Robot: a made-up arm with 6 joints.
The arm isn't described. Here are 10 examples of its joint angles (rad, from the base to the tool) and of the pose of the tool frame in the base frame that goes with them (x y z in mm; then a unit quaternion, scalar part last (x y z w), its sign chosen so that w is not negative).
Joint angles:
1: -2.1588 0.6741 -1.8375 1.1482 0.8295 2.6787
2: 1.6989 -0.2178 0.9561 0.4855 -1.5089 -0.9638
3: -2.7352 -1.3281 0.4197 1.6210 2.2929 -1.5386
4: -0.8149 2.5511 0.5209 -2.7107 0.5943 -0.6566
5: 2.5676 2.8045 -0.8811 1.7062 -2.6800 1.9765
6: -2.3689 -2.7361 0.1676 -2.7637 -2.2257 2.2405
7: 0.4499 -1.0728 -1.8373 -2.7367 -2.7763 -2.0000
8: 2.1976 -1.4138 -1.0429 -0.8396 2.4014 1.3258
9: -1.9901 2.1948 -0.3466 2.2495 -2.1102 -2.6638
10: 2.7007 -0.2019 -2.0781 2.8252 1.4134 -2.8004
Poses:
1: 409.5 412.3 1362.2 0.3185 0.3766 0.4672 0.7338
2: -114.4 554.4 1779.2 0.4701 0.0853 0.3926 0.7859
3: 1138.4 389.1 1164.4 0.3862 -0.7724 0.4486 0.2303
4: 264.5 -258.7 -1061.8 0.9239 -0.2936 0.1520 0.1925
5: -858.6 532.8 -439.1 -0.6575 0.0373 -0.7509 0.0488
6: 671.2 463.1 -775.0 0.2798 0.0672 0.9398 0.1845
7: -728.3 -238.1 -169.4 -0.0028 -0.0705 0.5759 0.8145
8: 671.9 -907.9 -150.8 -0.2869 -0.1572 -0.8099 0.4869
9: -566.9 -1230.6 -251.8 -0.7697 -0.2474 0.1336 0.5731
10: 644.1 -435.5 293.6 0.8854 -0.3288 -0.3210 0.0701
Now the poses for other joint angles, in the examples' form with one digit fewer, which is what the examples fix.
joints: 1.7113 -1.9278 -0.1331 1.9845 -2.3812 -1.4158
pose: 220 -1335 -122 -0.467 -0.191 -0.727 0.465
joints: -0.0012 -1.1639 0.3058 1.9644 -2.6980 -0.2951
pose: -1145 19 1296 -0.761 0.419 -0.484 0.106
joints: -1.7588 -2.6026 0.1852 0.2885 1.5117 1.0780
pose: 251 1017 -678 -0.432 -0.002 -0.314 0.845
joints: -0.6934 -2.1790 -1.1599 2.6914 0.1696 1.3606
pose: -142 238 -917 -0.688 0.697 -0.154 0.135
